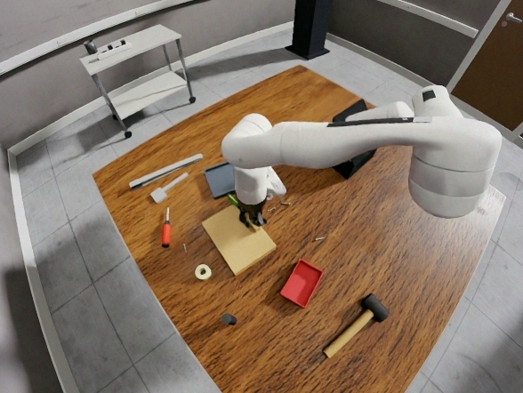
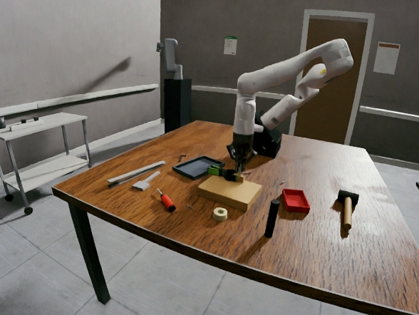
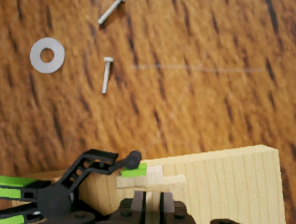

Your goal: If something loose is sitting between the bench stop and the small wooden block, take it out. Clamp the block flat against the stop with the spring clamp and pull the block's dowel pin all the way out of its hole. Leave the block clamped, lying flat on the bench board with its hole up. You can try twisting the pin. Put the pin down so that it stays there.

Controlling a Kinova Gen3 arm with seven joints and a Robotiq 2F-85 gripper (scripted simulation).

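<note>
Right now the pale dowel pin is 20 mm below my hand. Also, from my hand: wooden block 50 mm below; then bench board 70 mm below, 50 mm ahead, 10 mm to the right; then red bin 230 mm to the left, 80 mm below.
</note>
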